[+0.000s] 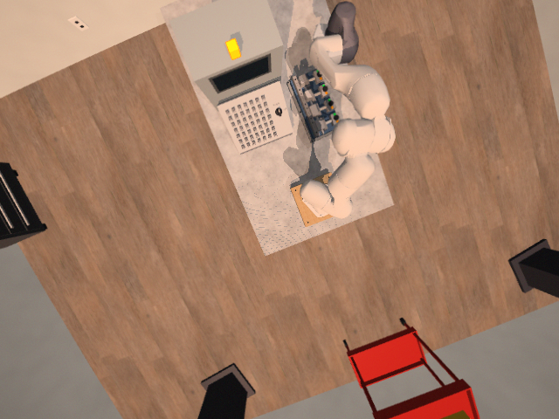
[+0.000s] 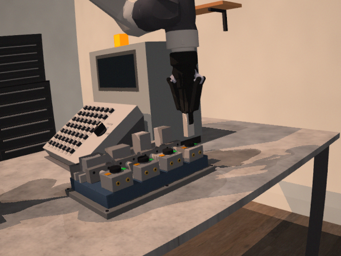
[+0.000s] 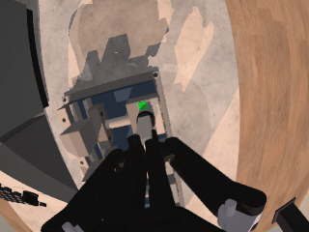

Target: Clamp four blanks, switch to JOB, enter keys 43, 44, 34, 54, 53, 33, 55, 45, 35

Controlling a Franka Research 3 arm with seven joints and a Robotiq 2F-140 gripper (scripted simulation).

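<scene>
Now: hand 6 cm past the black selector knob, 31 cm to the right of it and 2 cm above it. From my hand the other things lie so: keypad: 2 cm behind, 41 cm to the left, 7 cm below.
</scene>
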